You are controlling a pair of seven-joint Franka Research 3 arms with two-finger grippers.
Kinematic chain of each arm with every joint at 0, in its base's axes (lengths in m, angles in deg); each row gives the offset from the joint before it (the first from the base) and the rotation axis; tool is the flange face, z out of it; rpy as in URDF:
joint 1: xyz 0 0 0.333 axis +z
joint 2: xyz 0 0 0 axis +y
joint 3: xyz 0 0 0.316 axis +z
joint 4: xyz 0.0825 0 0 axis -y
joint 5: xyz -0.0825 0 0.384 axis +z
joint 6: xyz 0 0 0 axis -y
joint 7: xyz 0.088 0 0 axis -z
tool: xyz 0 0 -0.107 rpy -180 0 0
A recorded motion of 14 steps. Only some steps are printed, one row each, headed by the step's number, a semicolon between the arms.
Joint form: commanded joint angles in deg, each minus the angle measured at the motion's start. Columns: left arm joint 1, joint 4, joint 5, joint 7, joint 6, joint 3, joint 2; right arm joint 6, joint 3, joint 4, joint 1, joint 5, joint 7, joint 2.
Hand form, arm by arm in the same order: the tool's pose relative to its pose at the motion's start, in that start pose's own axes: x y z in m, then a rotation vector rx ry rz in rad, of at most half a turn. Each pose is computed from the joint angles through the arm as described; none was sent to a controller.
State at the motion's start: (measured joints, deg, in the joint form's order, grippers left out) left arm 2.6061 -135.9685 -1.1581 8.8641 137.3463 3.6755 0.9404; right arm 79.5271 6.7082 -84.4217 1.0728 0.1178 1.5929 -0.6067
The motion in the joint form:
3: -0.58 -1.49 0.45 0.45 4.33 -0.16 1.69; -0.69 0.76 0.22 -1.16 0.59 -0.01 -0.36
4: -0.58 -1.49 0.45 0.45 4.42 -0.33 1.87; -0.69 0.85 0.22 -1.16 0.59 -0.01 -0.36
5: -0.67 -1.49 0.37 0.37 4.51 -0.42 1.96; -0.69 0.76 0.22 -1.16 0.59 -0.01 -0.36
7: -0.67 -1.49 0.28 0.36 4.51 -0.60 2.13; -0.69 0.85 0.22 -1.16 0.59 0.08 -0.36
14: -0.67 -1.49 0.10 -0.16 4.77 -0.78 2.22; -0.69 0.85 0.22 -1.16 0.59 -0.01 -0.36
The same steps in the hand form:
3: -0.0009 0.0061 0.0185 0.0104 0.0186 0.0262; -0.0037 0.0022 -0.0038 0.0096 -0.0022 0.0049
4: -0.0007 0.0076 0.0199 0.0102 0.0170 0.0292; -0.0037 0.0014 -0.0038 0.0095 -0.0022 0.0033
5: -0.0004 0.0091 0.0206 0.0093 0.0172 0.0298; -0.0037 0.0022 -0.0038 0.0096 -0.0022 0.0049
7: -0.0003 0.0106 0.0221 0.0078 0.0143 0.0315; -0.0037 0.0014 -0.0038 0.0095 -0.0022 0.0049
14: 0.0003 0.0121 0.0225 0.0061 0.0176 0.0231; -0.0037 0.0014 -0.0038 0.0095 -0.0022 0.0033

